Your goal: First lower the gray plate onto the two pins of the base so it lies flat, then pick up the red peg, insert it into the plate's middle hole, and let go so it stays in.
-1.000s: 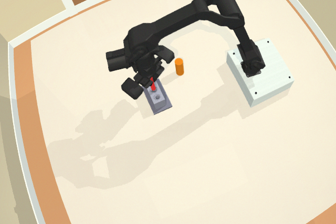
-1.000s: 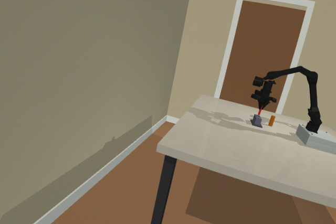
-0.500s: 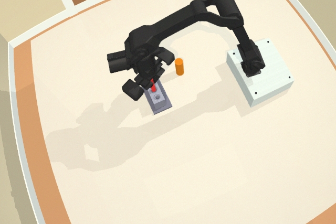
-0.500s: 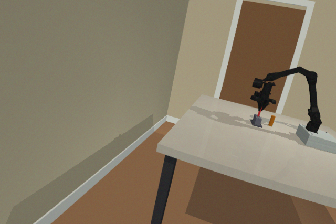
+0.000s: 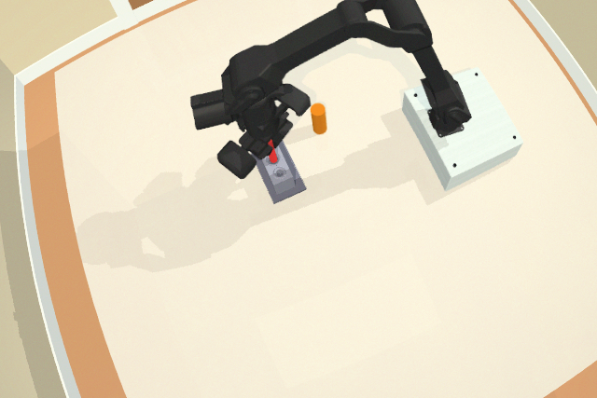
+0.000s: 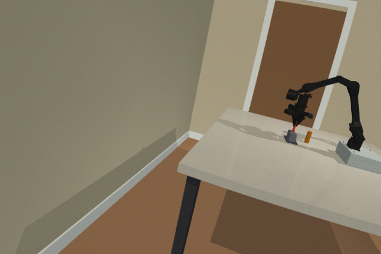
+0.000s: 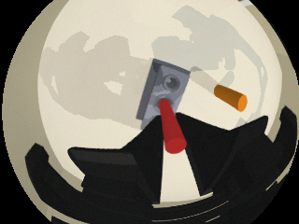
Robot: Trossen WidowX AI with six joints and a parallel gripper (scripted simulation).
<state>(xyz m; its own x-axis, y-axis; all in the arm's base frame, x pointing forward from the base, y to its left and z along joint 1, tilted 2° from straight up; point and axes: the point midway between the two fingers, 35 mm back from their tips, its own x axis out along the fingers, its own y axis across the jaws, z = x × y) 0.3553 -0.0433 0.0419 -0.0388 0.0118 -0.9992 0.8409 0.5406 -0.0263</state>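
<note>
The red peg lies right at my gripper tip. From my gripper tip the other things lie so: gray plate (5 cm below); orange cylinder (11 cm behind, 6 cm to the right, 6 cm below).
</note>
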